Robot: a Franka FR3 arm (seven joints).
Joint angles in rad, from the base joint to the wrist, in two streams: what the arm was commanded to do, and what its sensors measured. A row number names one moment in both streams.
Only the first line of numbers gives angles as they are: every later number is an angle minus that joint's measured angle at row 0.
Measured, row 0:
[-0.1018, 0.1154, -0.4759, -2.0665, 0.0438, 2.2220, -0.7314]
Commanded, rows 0 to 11:
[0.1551, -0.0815, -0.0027, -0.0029, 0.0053, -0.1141, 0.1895]
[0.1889, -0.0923, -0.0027, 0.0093, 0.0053, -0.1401, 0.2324]
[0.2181, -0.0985, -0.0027, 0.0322, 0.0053, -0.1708, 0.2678]
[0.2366, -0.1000, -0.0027, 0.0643, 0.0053, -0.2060, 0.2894]
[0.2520, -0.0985, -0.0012, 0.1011, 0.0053, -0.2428, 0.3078]
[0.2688, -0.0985, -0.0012, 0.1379, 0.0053, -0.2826, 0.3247]
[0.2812, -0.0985, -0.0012, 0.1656, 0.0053, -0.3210, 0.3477]
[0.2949, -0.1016, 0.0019, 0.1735, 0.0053, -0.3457, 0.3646]
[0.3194, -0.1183, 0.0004, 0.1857, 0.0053, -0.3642, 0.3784]
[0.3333, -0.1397, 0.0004, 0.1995, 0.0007, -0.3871, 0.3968]
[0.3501, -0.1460, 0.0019, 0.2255, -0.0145, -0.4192, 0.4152]
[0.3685, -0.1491, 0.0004, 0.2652, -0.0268, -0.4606, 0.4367]
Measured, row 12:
[0.3126, -0.1174, 0.0096, 0.1894, -0.0012, -0.3548, 0.3709]
